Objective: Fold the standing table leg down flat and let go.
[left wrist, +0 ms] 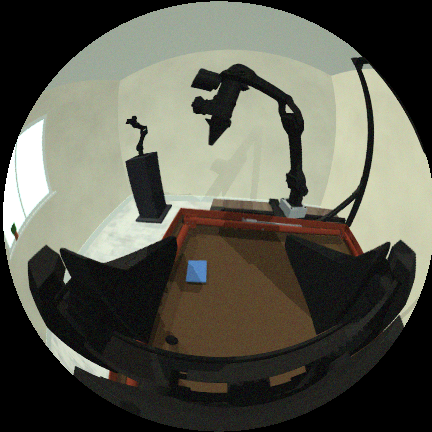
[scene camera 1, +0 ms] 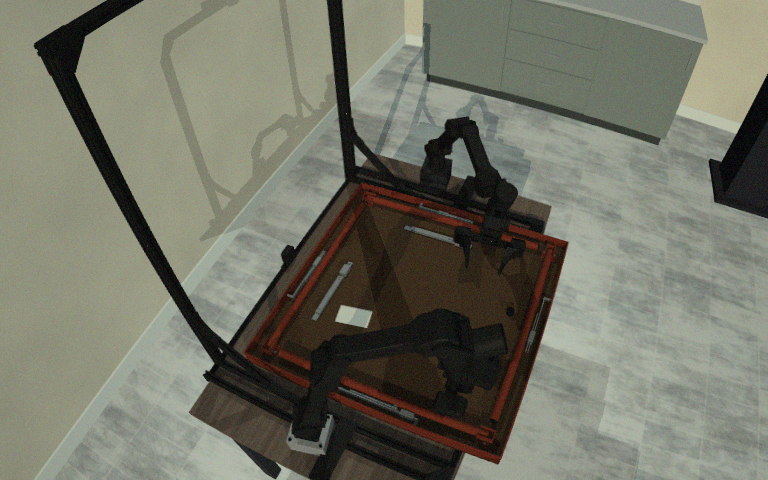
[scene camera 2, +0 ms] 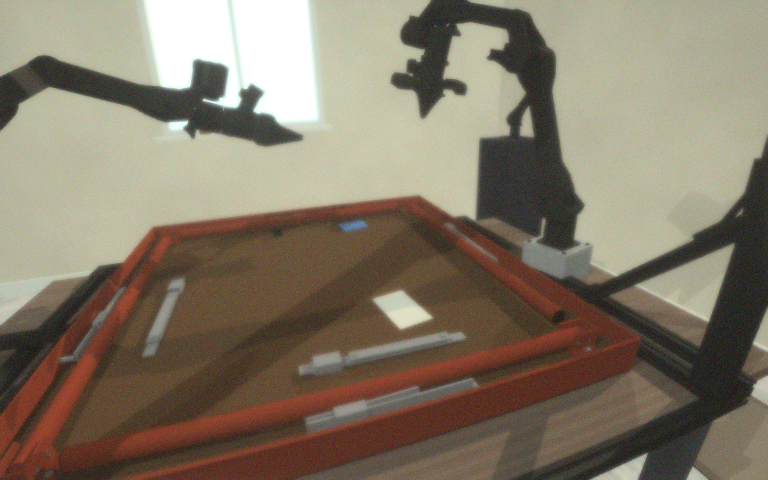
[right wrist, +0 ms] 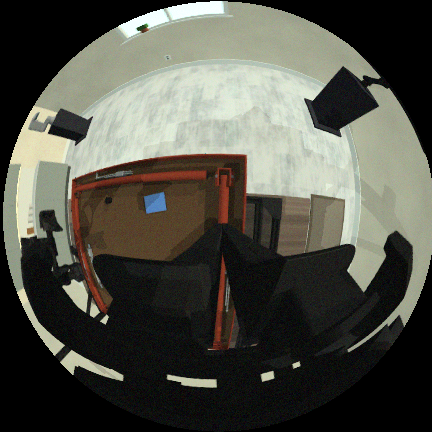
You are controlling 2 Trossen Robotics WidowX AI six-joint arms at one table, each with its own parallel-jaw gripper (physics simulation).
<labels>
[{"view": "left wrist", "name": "left gripper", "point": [232,242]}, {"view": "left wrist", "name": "right gripper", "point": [209,144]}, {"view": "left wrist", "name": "red table leg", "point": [205,221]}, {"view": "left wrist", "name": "brown tabletop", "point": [251,302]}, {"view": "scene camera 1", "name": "left gripper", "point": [482,271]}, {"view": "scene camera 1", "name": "right gripper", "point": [469,388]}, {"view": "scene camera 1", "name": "red table leg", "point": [395,401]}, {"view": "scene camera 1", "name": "brown tabletop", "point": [398,274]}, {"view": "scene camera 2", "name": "left gripper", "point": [298,137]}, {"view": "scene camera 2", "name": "right gripper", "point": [422,118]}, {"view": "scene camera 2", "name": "red table leg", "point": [546,307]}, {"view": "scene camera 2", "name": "white card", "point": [400,308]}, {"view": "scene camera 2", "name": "brown tabletop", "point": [255,307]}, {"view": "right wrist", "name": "left gripper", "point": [65,249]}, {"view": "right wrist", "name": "right gripper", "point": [220,229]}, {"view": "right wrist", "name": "red table leg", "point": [223,179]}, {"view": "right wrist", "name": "brown tabletop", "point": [122,227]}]
</labels>
